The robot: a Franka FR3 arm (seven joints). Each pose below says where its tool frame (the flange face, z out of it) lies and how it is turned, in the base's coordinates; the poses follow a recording.
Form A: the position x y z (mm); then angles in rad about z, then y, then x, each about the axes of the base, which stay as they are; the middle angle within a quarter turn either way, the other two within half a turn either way.
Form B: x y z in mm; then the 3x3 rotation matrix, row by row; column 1 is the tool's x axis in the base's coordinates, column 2 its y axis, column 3 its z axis. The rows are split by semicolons. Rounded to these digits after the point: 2 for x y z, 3 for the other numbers.
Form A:
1: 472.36, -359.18, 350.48, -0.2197, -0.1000, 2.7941
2: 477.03, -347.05, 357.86, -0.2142, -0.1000, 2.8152
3: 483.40, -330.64, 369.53, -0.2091, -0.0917, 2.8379
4: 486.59, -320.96, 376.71, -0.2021, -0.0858, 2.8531
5: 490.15, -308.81, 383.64, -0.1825, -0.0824, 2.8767
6: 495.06, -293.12, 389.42, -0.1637, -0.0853, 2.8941
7: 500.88, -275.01, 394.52, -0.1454, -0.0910, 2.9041
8: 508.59, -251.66, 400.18, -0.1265, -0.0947, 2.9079
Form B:
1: 472.36, -359.18, 350.48; 0.971, 0.217, -0.100; 0.172, -0.925, -0.339; -0.166, 0.312, -0.936
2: 477.03, -347.05, 357.86; 0.972, 0.212, -0.100; 0.170, -0.932, -0.319; -0.161, 0.293, -0.942
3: 483.40, -330.64, 369.53; 0.974, 0.207, -0.092; 0.171, -0.939, -0.298; -0.148, 0.274, -0.950
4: 486.59, -320.96, 376.71; 0.976, 0.200, -0.086; 0.169, -0.944, -0.283; -0.138, 0.262, -0.955
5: 490.15, -308.81, 383.64; 0.980, 0.181, -0.082; 0.154, -0.953, -0.261; -0.126, 0.243, -0.962
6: 495.06, -293.12, 389.42; 0.983, 0.162, -0.085; 0.137, -0.960, -0.244; -0.121, 0.228, -0.966
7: 500.88, -275.01, 394.52; 0.985, 0.144, -0.091; 0.120, -0.965, -0.234; -0.121, 0.220, -0.968
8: 508.59, -251.66, 400.18; 0.988, 0.126, -0.095; 0.101, -0.968, -0.231; -0.120, 0.218, -0.968
